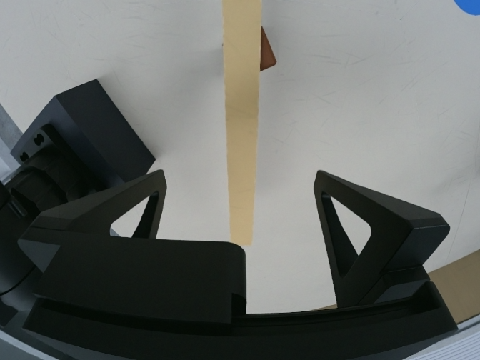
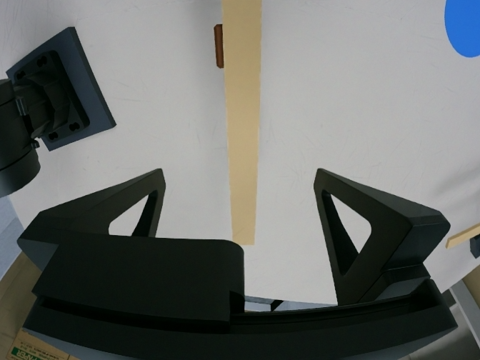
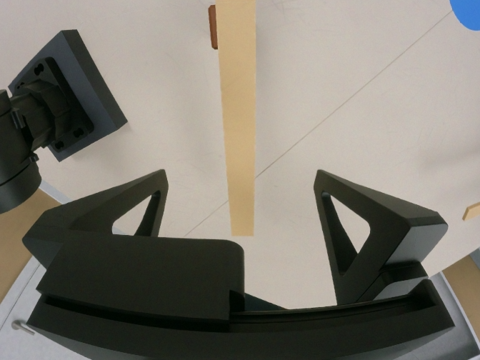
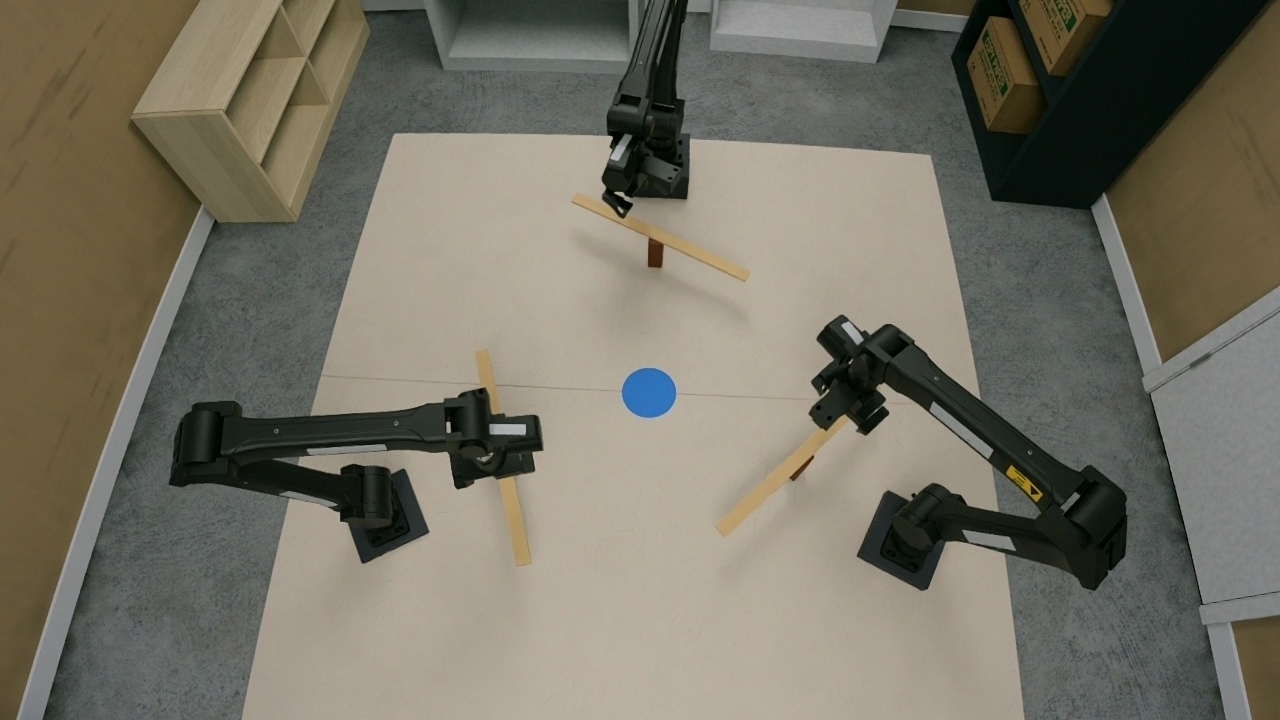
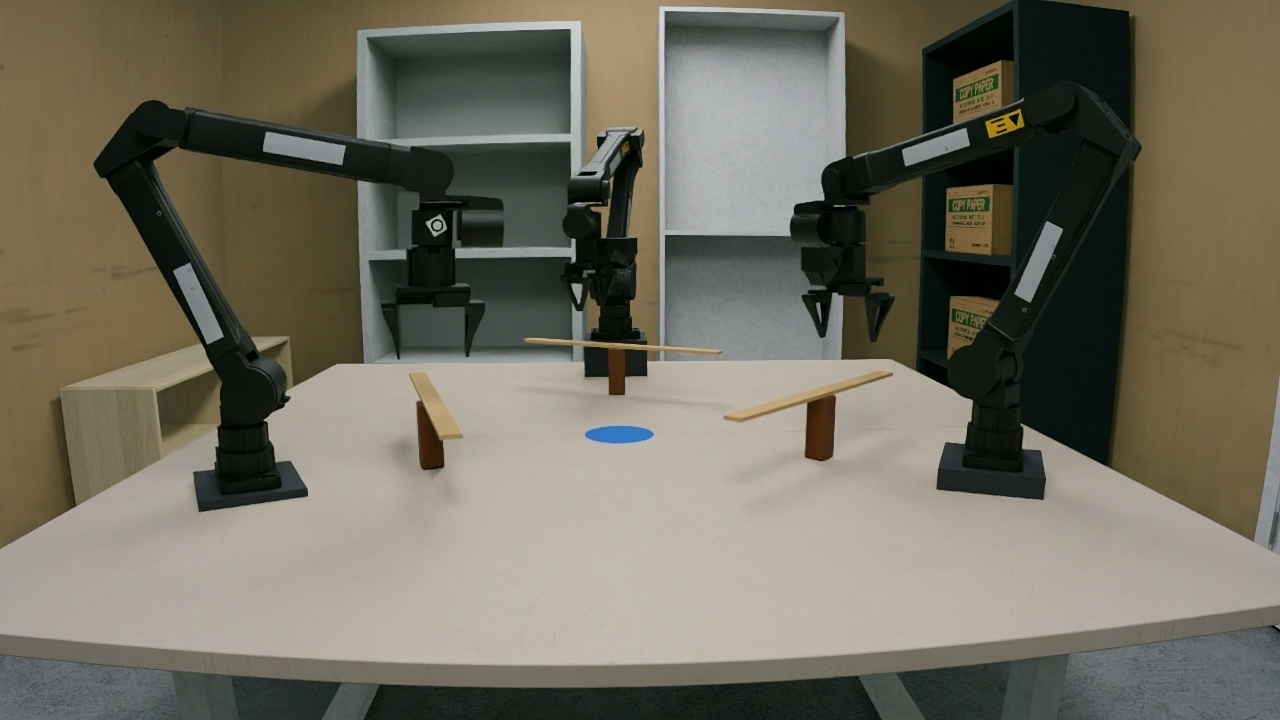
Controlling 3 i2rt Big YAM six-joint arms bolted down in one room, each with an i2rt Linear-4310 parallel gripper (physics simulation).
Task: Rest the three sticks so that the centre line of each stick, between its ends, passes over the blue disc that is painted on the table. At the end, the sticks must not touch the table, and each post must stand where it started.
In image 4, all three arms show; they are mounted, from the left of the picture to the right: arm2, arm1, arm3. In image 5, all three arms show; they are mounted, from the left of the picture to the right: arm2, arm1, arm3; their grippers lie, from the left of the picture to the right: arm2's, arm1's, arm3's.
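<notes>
Three pale wooden sticks rest on brown posts around the blue disc [image 4: 648,392] [image 5: 619,434], clear of it and of the table. The back stick [image 1: 242,110] [image 4: 707,257] [image 5: 662,348] lies on its post [image 4: 655,253] [image 5: 616,371]; arm1's gripper [image 1: 241,175] is open above its end. The left stick [image 2: 243,110] [image 4: 514,528] [image 5: 435,407] lies on its post [image 5: 430,438]; arm2's gripper [image 2: 240,174] [image 5: 432,344] is open high above it. The right stick [image 3: 239,110] [image 4: 769,492] [image 5: 805,396] lies on its post [image 5: 819,429]; arm3's gripper [image 3: 241,174] [image 5: 847,333] is open above its far end.
The arm bases [image 4: 389,523] [image 4: 899,546] [image 5: 990,470] stand on the table [image 4: 626,626] [image 5: 626,582] outside the sticks. A low wooden shelf [image 4: 214,161], grey shelves and a dark shelf [image 5: 1069,268] with boxes stand beyond the table edges.
</notes>
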